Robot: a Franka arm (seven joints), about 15 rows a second.
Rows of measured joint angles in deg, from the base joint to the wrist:
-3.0 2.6 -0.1 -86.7 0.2 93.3 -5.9
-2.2 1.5 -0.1 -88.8 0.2 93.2 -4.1
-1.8 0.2 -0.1 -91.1 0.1 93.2 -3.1
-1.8 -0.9 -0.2 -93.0 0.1 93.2 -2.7
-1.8 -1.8 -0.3 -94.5 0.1 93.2 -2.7
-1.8 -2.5 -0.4 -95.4 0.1 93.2 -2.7
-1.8 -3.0 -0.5 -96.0 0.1 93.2 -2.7
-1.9 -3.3 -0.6 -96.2 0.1 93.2 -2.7
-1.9 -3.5 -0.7 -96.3 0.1 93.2 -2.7
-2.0 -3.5 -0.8 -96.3 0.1 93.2 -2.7
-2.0 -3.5 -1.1 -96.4 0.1 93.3 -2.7
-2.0 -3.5 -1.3 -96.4 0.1 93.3 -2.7
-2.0 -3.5 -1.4 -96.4 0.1 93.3 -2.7
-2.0 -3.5 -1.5 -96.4 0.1 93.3 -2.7
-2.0 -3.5 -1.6 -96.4 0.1 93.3 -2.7
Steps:
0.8 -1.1 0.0 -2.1 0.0 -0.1 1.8
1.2 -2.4 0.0 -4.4 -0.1 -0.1 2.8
1.2 -3.5 -0.1 -6.3 -0.1 -0.1 3.2
1.2 -4.4 -0.2 -7.8 -0.1 -0.1 3.2
1.2 -5.1 -0.3 -8.7 -0.1 -0.1 3.2
1.2 -5.6 -0.4 -9.3 -0.1 -0.1 3.2
1.1 -5.9 -0.5 -9.5 -0.1 -0.1 3.2
1.1 -6.1 -0.6 -9.6 -0.1 -0.1 3.2
1.0 -6.1 -0.7 -9.6 -0.1 -0.1 3.2
1.0 -6.1 -1.0 -9.7 -0.1 0.0 3.2
1.0 -6.1 -1.2 -9.7 -0.1 0.0 3.2
1.0 -6.1 -1.3 -9.7 -0.1 0.0 3.2
1.0 -6.1 -1.4 -9.7 -0.1 0.0 3.2
1.0 -6.1 -1.5 -9.7 -0.1 0.0 3.2

